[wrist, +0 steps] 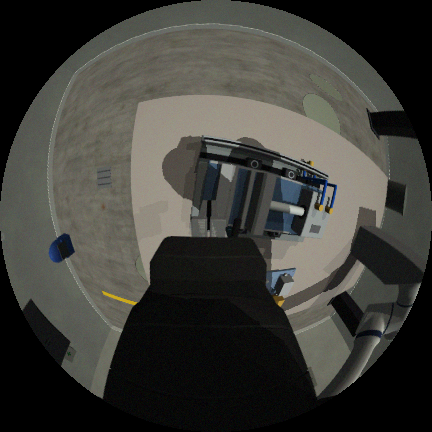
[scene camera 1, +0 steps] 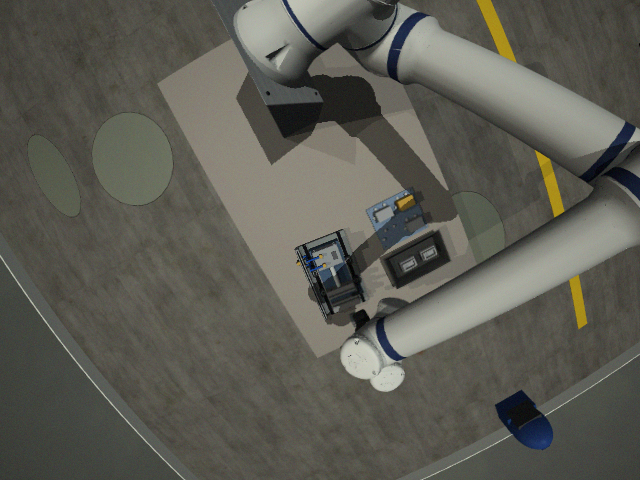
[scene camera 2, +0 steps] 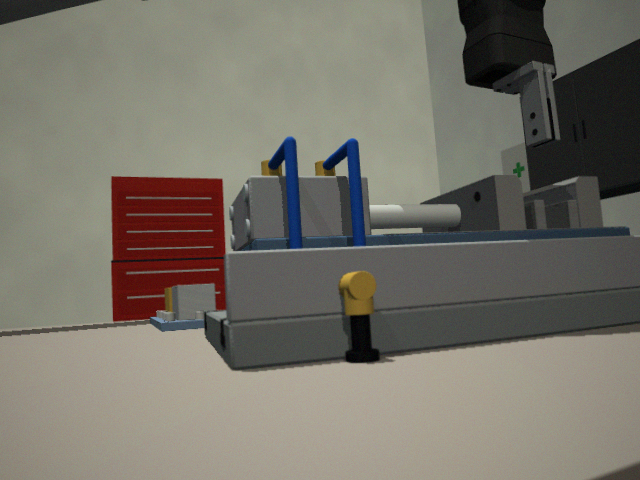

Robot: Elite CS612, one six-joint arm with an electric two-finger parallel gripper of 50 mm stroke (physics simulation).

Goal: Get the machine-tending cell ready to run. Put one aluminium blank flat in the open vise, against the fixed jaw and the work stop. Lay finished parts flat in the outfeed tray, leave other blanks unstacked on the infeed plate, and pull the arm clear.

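Frame: origin at the arm's base, x ahead, y left, z up, level; metres.
Seen in the pictures: gripper, fingertip midpoint: (wrist: pixel 208 208) (scene camera 1: pixel 352 314) (scene camera 2: pixel 543 143); arm's base at its link origin: (scene camera 1: pixel 267 48).
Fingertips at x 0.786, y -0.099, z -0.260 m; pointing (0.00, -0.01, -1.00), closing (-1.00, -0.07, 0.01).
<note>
Pixels of each thing's top centre, then the offset from my fingertips to it.
- vise at its top centre: (scene camera 2: pixel 425 185) (wrist: pixel 283 206) (scene camera 1: pixel 336 282) dx -0.120, dy -0.005, dz -0.038 m
- blue infeed plate at its top centre: (scene camera 2: pixel 228 314) (wrist: pixel 265 292) (scene camera 1: pixel 398 218) dx -0.209, dy +0.302, dz -0.129 m
- silver blank at its top centre: (scene camera 2: pixel 192 285) (wrist: pixel 285 288) (scene camera 1: pixel 384 214) dx -0.255, dy +0.255, dz -0.093 m
- orange-yellow block at its top centre: (scene camera 1: pixel 406 203) (wrist: pixel 276 305) dx -0.258, dy +0.346, dz -0.093 m
- shadowed grey block at its top centre: (scene camera 1: pixel 416 224) dx -0.170, dy +0.350, dz -0.093 m
- yellow fitting at its top centre: (scene camera 2: pixel 355 271) dx -0.221, dy -0.101, dz -0.099 m
The vise (scene camera 1: pixel 338 302) (scene camera 2: pixel 439 273) (wrist: pixel 312 215) stands at the table's lower part. My gripper (scene camera 2: pixel 541 140) (wrist: pixel 208 208) is shut and empty, raised above the jaw end of the vise. The arm hides its fingertips in scene camera 1. I cannot tell whether a blank lies between the jaws. On the blue infeed plate (scene camera 1: pixel 395 237) (scene camera 2: pixel 180 324) (wrist: pixel 290 271), a silver blank (scene camera 1: pixel 383 213) (scene camera 2: pixel 193 301) (wrist: pixel 285 283), an orange-yellow block (scene camera 1: pixel 405 202) (wrist: pixel 278 301) and a shadowed grey block (scene camera 1: pixel 415 223) sit apart. Two finished parts (scene camera 1: pixel 408 264) (scene camera 1: pixel 428 252) lie flat in the dark outfeed tray (scene camera 1: pixel 421 269).
My forearm (scene camera 1: pixel 496 279) crosses beside the tray, and the wrist is beside the vise. Blue hoses (scene camera 2: pixel 293 196) (wrist: pixel 335 195) rise over the vise's cylinder end. A yellow fitting (scene camera 2: pixel 357 289) stands at its side. A red cabinet (scene camera 2: pixel 168 222) stands behind. A blue object (scene camera 1: pixel 524 421) (wrist: pixel 61 248) is on the floor.
</note>
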